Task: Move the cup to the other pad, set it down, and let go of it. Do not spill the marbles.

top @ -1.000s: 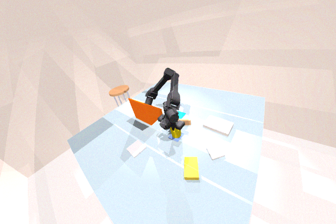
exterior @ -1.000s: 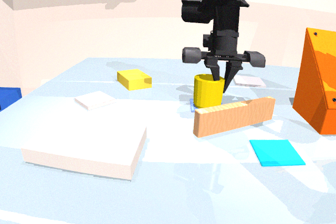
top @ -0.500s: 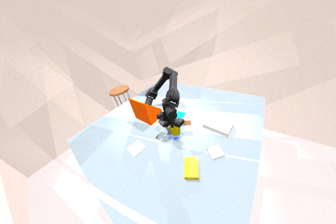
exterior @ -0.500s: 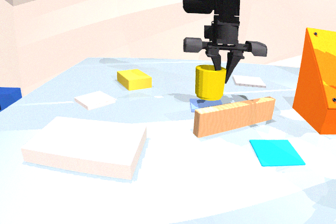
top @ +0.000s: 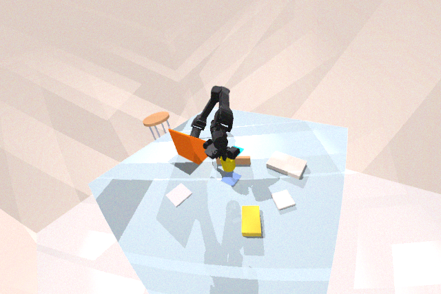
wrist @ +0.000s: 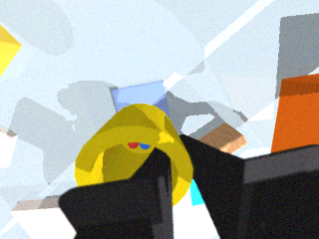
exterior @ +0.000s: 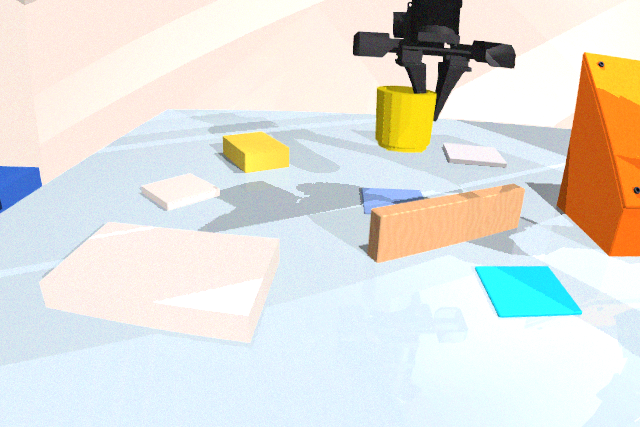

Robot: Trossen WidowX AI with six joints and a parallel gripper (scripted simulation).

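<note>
Right now my gripper tip is 190 mm to the right of the cyan pad, 120 mm above it and 100 mm past it. The rest, counted from my gripper tip: red marble 40 mm ahead, 20 mm below, 10 mm to the left; yellow cup 20 mm ahead; blue marble 30 mm ahead, 20 mm below, 10 mm to the left.
</note>
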